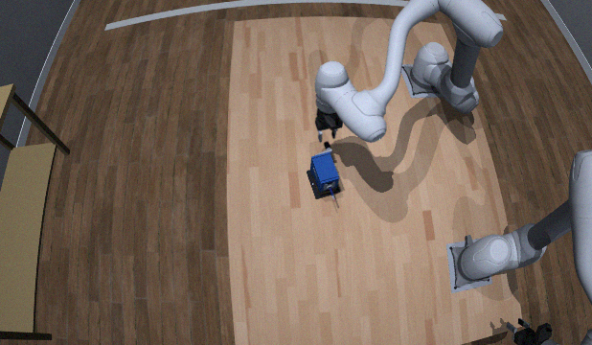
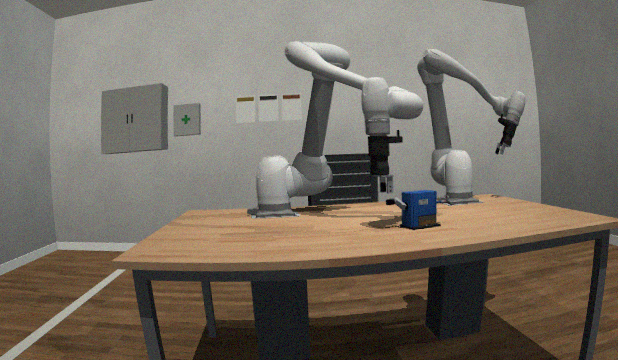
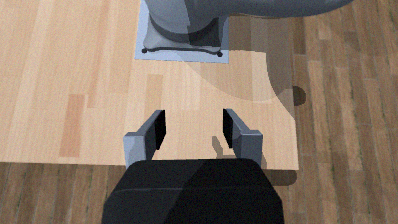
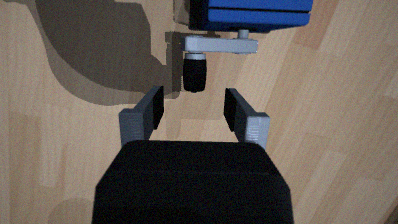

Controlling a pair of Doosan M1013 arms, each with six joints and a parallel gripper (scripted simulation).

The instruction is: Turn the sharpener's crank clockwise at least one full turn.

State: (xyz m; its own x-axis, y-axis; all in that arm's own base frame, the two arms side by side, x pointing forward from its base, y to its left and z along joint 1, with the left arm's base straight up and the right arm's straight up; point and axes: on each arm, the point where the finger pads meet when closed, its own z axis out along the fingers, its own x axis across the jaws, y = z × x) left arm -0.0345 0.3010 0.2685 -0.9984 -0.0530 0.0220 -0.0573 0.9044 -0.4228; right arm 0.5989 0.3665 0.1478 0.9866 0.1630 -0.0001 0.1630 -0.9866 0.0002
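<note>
Now: the black knob 5 cm below my right hand and 2 cm to the left of it.
</note>
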